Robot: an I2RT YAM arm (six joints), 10 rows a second.
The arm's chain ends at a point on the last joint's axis. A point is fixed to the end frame.
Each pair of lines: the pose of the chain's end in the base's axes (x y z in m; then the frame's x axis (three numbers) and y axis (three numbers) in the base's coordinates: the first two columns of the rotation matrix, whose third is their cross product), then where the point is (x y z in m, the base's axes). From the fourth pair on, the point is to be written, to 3 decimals.
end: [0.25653, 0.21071, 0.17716, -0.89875, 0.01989, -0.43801, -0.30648, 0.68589, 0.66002]
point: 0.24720 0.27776 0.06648
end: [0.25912, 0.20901, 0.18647, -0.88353, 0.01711, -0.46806, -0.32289, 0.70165, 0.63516]
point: 0.25399 0.27380 0.07418
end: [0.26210, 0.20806, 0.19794, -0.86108, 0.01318, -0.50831, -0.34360, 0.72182, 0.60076]
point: 0.26281 0.26983 0.08385
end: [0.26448, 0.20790, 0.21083, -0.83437, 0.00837, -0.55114, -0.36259, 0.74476, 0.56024]
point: 0.272 0.266 0.095
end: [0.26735, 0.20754, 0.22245, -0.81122, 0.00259, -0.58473, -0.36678, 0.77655, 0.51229]
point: 0.281 0.260 0.105
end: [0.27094, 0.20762, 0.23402, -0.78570, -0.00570, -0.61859, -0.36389, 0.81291, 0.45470]
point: 0.291 0.254 0.114
